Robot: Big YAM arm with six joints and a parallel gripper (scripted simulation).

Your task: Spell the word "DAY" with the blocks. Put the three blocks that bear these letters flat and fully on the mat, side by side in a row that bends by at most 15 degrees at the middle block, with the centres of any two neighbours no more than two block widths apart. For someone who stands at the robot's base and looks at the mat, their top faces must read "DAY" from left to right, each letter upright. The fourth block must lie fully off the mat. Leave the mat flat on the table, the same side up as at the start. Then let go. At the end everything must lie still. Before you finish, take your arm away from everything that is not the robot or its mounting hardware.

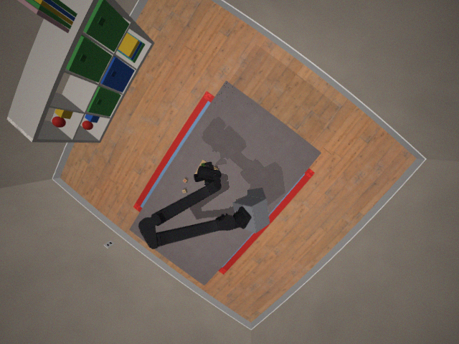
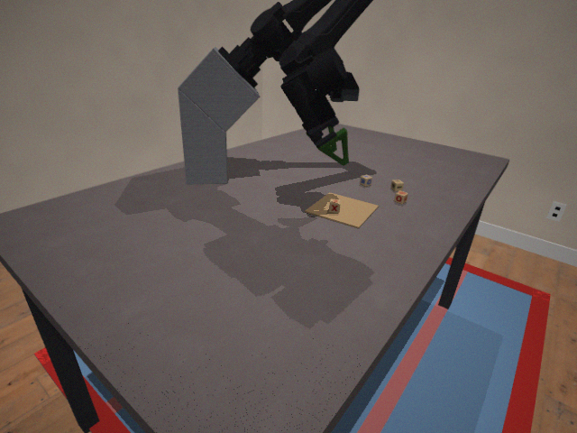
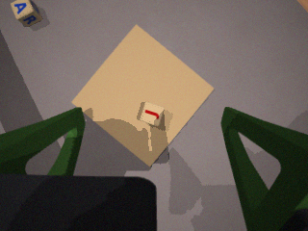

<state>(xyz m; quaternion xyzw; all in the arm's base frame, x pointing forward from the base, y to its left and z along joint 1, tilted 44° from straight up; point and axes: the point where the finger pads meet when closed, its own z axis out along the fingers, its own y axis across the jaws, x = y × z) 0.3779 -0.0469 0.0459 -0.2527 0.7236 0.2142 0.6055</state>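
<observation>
My gripper is now 130 mm above the wooden block. The rest, counted from my hand: tan mat (10 mm ahead, 30 mm to the left, 140 mm below).
</observation>
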